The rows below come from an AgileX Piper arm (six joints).
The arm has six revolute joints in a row. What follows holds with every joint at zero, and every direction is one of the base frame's.
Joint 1 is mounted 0.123 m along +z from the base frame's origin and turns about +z.
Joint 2 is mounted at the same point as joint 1 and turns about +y.
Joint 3 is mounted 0.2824 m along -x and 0.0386 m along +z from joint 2 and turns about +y.
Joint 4 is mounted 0.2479 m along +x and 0.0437 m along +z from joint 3 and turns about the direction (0.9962, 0, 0.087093).
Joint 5 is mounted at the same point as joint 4 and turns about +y.
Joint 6 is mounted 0.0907 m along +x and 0.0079 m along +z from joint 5 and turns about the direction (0.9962, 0, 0.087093).
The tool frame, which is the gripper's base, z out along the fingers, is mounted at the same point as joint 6; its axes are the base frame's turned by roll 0, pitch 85.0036 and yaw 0 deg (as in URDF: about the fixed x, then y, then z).
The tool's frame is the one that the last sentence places.
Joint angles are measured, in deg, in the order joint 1, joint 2, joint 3, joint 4, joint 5, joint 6. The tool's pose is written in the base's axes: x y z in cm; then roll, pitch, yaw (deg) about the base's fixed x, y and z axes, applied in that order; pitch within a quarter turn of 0, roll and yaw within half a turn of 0. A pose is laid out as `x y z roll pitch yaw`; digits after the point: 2 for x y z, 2 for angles.
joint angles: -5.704 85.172 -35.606 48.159 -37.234 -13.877
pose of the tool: 28.07 -6.93 22.26 130.05 65.07 93.68
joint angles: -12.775 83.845 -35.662 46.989 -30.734 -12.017
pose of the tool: 27.02 -9.61 22.19 132.89 60.60 92.85
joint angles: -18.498 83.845 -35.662 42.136 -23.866 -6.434
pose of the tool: 26.28 -11.40 21.52 135.53 55.22 94.13
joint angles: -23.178 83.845 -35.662 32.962 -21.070 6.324
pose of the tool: 25.65 -12.92 21.42 130.85 50.20 87.98
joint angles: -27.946 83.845 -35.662 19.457 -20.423 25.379
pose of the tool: 25.00 -14.46 21.57 123.88 43.93 79.74
